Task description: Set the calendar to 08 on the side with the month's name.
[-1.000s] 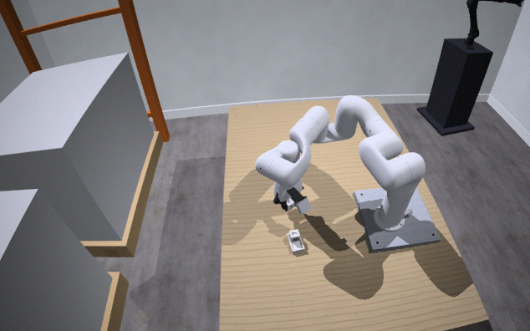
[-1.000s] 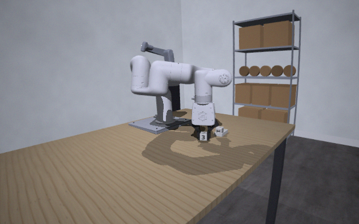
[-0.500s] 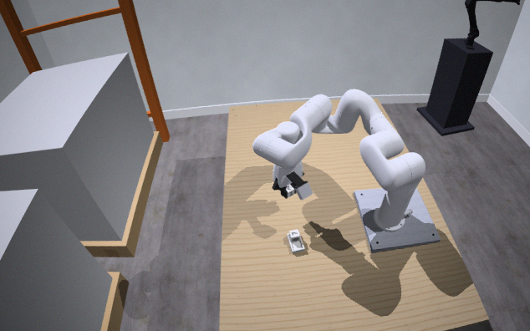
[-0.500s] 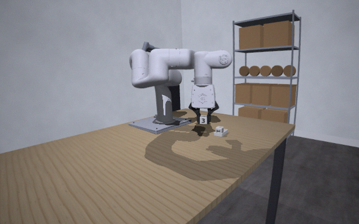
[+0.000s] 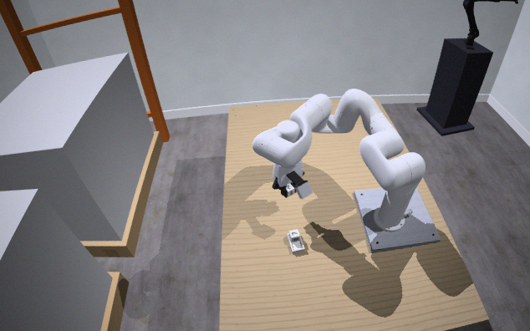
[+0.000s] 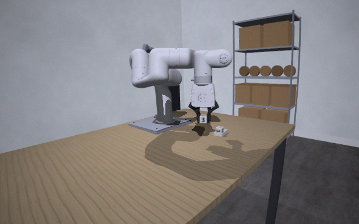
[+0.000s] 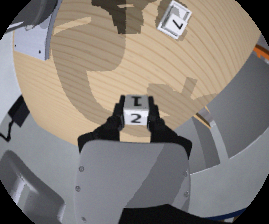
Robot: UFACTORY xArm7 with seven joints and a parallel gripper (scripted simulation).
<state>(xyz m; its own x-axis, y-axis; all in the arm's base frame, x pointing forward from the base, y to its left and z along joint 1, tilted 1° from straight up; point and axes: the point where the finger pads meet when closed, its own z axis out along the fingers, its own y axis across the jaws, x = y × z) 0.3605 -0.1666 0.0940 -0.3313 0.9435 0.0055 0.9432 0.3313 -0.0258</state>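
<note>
My hand is right at the white digit cube. Also, from my hand: white tray (16 cm to the left, 11 cm below, 2 cm ahead).
</note>
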